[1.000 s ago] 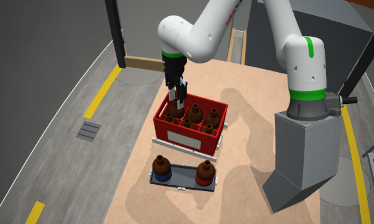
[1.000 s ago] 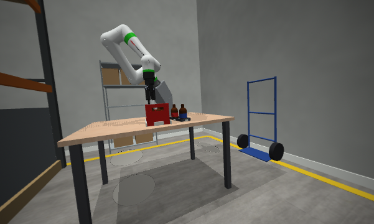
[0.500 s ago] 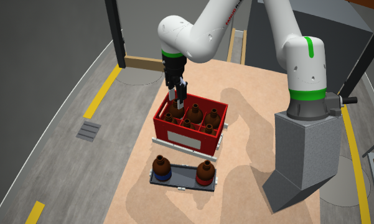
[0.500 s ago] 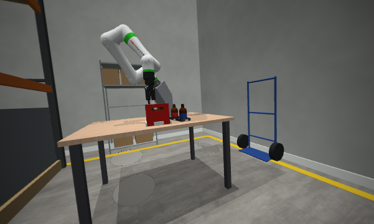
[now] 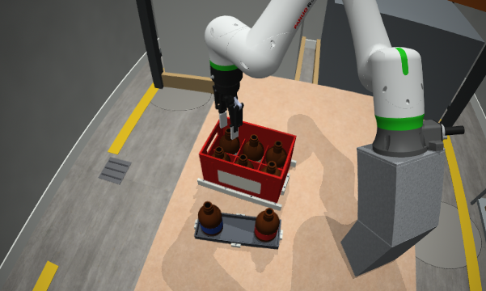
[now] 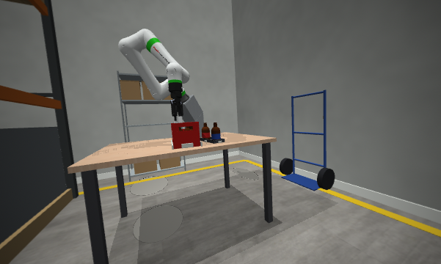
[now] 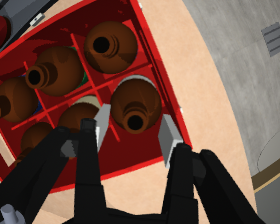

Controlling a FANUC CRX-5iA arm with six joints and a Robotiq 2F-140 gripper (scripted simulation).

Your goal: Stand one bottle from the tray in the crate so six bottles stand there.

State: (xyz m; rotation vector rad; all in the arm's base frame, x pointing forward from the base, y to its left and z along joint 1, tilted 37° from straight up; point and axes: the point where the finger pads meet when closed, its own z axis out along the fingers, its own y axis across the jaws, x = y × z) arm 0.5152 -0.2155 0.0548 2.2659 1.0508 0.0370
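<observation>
Now: the white-banded bottle 10 cm below my hand. Round my hand: red-labelled bottle 16 cm behind, 29 cm to the left, 10 cm below; then tray 7 cm behind, 29 cm to the left, 17 cm below; then crate 8 cm behind, 6 cm to the left, 10 cm below.
</observation>
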